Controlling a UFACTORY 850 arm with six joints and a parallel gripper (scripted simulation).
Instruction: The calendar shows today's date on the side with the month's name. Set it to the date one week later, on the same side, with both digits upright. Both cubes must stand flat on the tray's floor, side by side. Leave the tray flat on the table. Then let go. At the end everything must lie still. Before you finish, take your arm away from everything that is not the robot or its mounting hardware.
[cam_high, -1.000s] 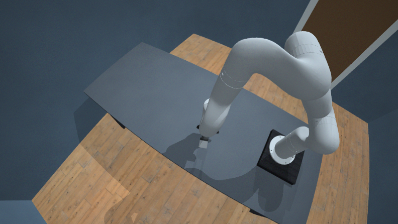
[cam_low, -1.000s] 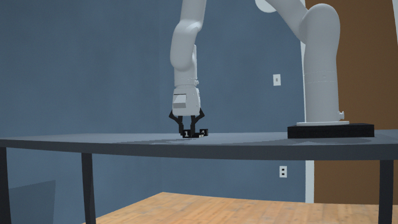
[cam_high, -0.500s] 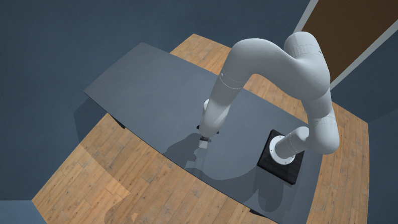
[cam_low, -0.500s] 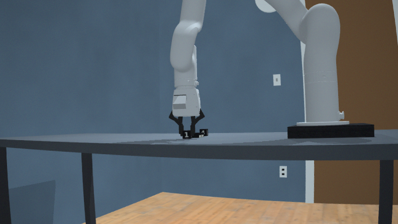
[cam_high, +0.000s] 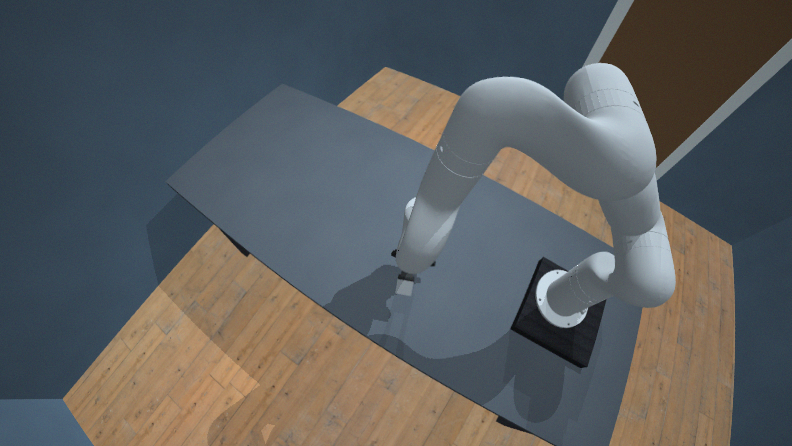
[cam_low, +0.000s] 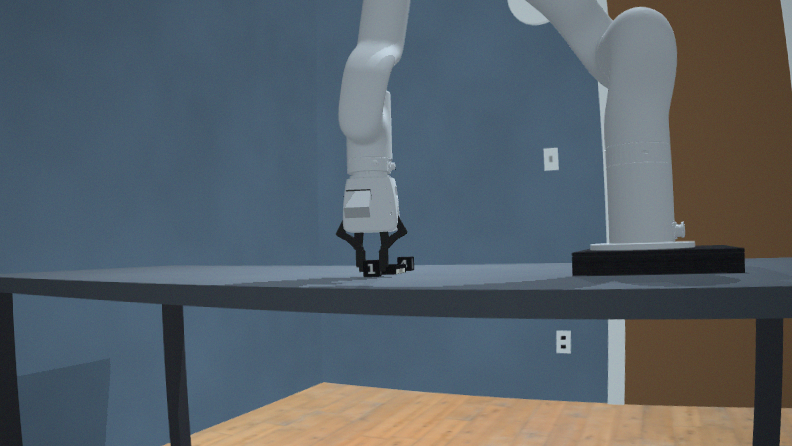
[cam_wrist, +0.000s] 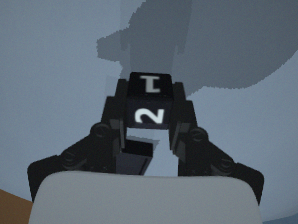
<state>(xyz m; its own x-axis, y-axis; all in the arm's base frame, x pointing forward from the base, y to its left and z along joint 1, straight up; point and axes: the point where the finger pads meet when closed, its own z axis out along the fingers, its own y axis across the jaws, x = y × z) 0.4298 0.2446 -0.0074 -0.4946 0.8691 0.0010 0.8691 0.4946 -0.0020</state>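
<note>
Now: the calendar cube 10 mm below my hand. The rest, counted from my hand: black tray 30 mm ahead, 100 mm to the right, 20 mm below.
</note>
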